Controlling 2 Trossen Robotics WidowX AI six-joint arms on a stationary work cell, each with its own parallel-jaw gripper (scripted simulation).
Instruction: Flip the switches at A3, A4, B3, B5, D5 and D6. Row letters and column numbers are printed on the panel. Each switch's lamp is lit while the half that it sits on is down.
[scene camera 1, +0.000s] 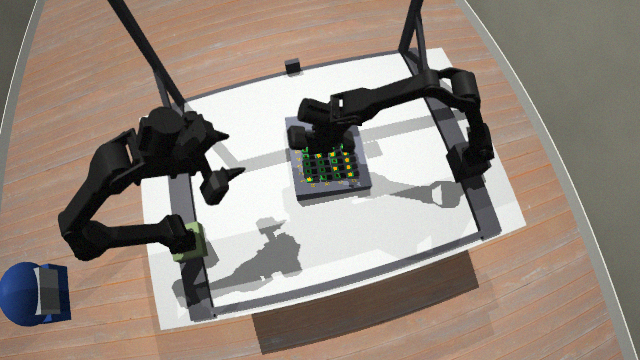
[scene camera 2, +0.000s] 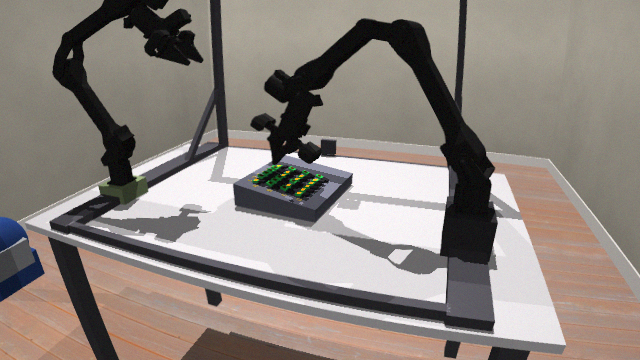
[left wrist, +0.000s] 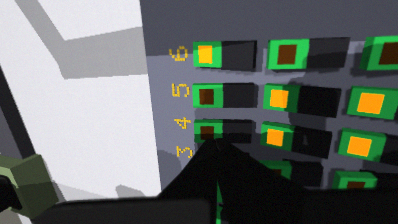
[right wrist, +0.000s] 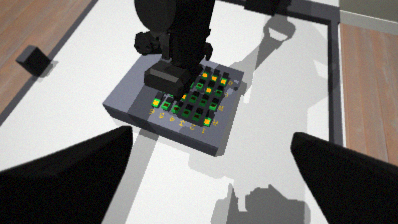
In view: my left gripper (scene camera 2: 274, 164), my right gripper (scene camera 1: 236, 152), a switch B3 (left wrist: 309, 174), a switch B5 (left wrist: 321, 101), a switch A4 (left wrist: 234, 131) and a dark base (scene camera 2: 472, 233).
My left gripper shows as well in scene camera 1 (scene camera 1: 309, 153), in the left wrist view (left wrist: 214, 146) and in the right wrist view (right wrist: 177, 100). My right gripper also shows in scene camera 2 (scene camera 2: 196, 62) and in the right wrist view (right wrist: 213, 137). The dark base also shows in scene camera 1 (scene camera 1: 462, 170).
